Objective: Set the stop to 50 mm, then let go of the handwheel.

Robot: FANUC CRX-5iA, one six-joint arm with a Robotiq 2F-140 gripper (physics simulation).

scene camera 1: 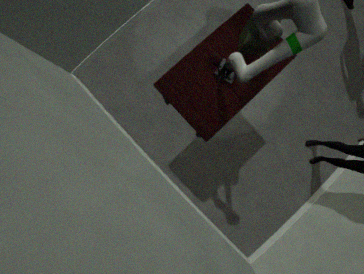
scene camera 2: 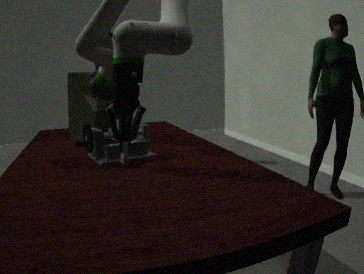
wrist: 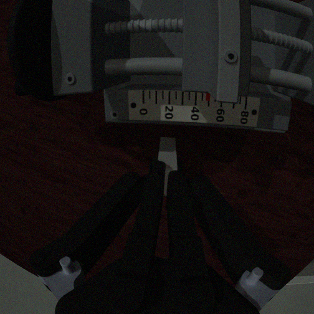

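Seen in the pictures: gripper, fingertip midpoint: (scene camera 1: pixel 218 79) (scene camera 2: pixel 124 163); arm's base at its link origin: (scene camera 2: pixel 101 89).
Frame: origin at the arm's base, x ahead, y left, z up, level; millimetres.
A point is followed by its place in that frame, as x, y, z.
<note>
The stop (wrist: pixel 216 50) is a grey block on the fixture's rods, seen from above in the wrist view. Its red pointer (wrist: pixel 208 96) stands midway between 40 and 60 on the scale (wrist: pixel 180 114), at about 50 mm. The black handwheel (wrist: pixel 30 50) (scene camera 2: pixel 88 138) @(449, -50, -143) is at the fixture's left end, apart from the gripper. My gripper (wrist: pixel 166 148) (scene camera 2: pixel 124 156) @(510, 60, -213) is shut and empty, with its pale fingertips together beside the scale edge of the fixture base (wrist: pixel 200 125). In scene camera 1, the arm and gripper cover much of the fixture.
The fixture stands on the dark red table (scene camera 1: pixel 200 105) @(826, 152, -220) (scene camera 2: pixel 175 215) @(874, 122, -221). The green robot pedestal (scene camera 2: pixel 80 100) @(91, -98, -40) is behind it. A person in a green top (scene camera 2: pixel 334 67) stands beyond the table's right side; dark legs (scene camera 1: pixel 340 162) show at the right in scene camera 1.
</note>
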